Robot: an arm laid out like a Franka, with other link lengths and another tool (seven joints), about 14 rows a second.
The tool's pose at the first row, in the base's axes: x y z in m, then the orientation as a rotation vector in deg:
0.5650 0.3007 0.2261 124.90 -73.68 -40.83
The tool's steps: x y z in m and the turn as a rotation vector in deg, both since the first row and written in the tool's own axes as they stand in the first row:
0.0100 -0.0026 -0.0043 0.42 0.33 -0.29
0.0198 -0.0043 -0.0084 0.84 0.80 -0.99
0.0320 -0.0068 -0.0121 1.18 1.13 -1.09
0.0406 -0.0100 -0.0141 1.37 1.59 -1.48
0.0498 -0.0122 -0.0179 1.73 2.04 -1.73
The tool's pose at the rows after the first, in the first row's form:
0.5736 0.2936 0.2257 125.49 -73.48 -40.35
0.5815 0.2862 0.2259 126.42 -72.80 -39.86
0.5905 0.2770 0.2247 126.79 -72.74 -39.33
0.5974 0.2710 0.2226 127.28 -72.23 -38.85
0.6051 0.2643 0.2223 127.80 -71.97 -38.23

